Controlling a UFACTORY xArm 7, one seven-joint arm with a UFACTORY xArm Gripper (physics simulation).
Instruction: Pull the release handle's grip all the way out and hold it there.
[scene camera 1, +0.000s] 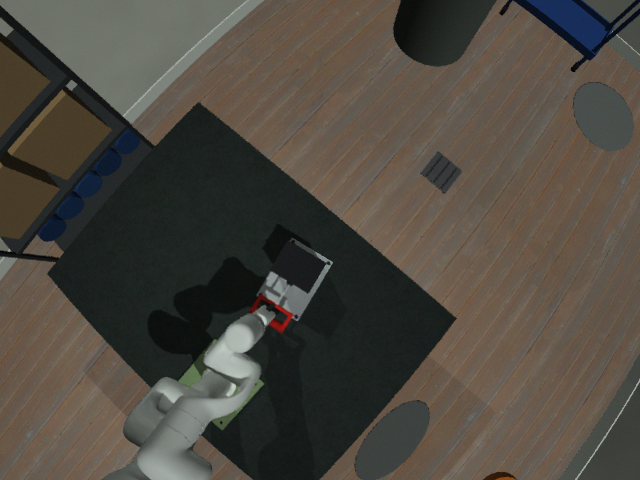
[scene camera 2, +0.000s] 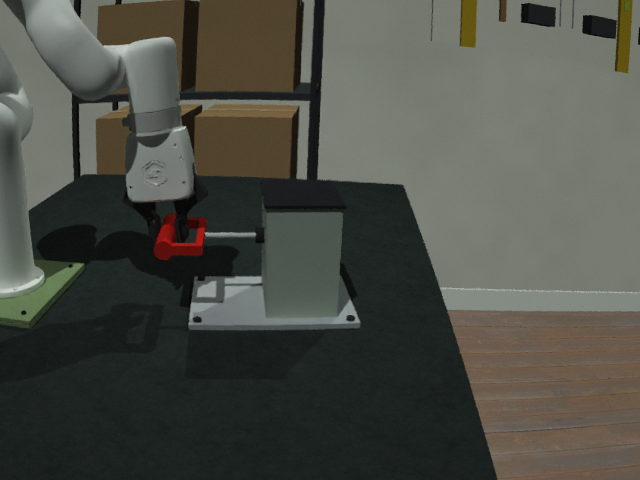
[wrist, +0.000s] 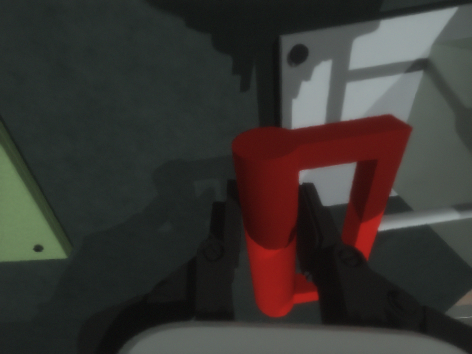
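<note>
The release handle's red grip (scene camera 1: 279, 326) (scene camera 2: 165, 238) (wrist: 269, 190) is a rectangular frame with a thick round bar on its outer side. My gripper (scene camera 2: 168, 231) (wrist: 266, 200) is shut on the round bar from above, one finger outside it and one inside the frame's opening. A length of pale rod (scene camera 2: 230, 235) (wrist: 425, 218) shows between the grip and the dark collar (scene camera 2: 260, 235) on the housing. The pale housing (scene camera 2: 303, 263) has a black top (scene camera 1: 299, 266). In scene camera 1 the arm's wrist hides the fingertips.
The housing stands on a light base plate (scene camera 1: 301, 300) (scene camera 2: 232, 317) (wrist: 400, 30) with dark bolts, on the black mat (scene camera 1: 170, 196) (scene camera 2: 403, 361). The arm's green mounting plate (scene camera 1: 223, 421) (scene camera 2: 56, 289) (wrist: 25, 220) is close by. A shelf rack (scene camera 2: 314, 103) with boxes stands behind.
</note>
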